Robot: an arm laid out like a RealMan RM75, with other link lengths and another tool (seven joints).
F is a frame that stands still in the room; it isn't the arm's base.
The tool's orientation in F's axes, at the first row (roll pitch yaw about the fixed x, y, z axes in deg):
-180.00, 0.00, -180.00
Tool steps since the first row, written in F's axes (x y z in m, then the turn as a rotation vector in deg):
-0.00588, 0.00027, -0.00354, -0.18, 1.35, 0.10
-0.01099, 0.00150, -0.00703, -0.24, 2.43, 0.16
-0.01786, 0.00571, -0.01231, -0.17, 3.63, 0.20
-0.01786, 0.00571, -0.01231, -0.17, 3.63, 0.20
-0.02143, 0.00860, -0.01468, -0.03, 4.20, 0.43
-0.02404, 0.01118, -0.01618, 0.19, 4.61, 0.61
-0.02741, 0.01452, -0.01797, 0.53, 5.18, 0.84
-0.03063, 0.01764, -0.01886, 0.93, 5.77, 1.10
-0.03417, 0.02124, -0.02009, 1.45, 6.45, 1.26
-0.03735, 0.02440, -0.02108, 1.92, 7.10, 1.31
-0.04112, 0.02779, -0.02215, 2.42, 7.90, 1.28
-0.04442, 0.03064, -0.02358, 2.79, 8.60, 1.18
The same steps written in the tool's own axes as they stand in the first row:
0.00588, 0.00027, 0.00354, 0.18, 1.35, -0.10
0.01099, 0.00150, 0.00703, 0.24, 2.43, -0.16
0.01786, 0.00571, 0.01231, 0.17, 3.63, -0.20
0.01786, 0.00571, 0.01231, 0.17, 3.63, -0.20
0.02143, 0.00860, 0.01468, 0.03, 4.20, -0.43
0.02404, 0.01118, 0.01618, -0.19, 4.61, -0.61
0.02741, 0.01452, 0.01797, -0.53, 5.18, -0.84
0.03063, 0.01764, 0.01886, -0.93, 5.77, -1.10
0.03417, 0.02124, 0.02009, -1.45, 6.45, -1.26
0.03735, 0.02440, 0.02108, -1.92, 7.10, -1.31
0.04112, 0.02779, 0.02215, -2.42, 7.90, -1.28
0.04442, 0.03064, 0.02358, -2.79, 8.60, -1.18

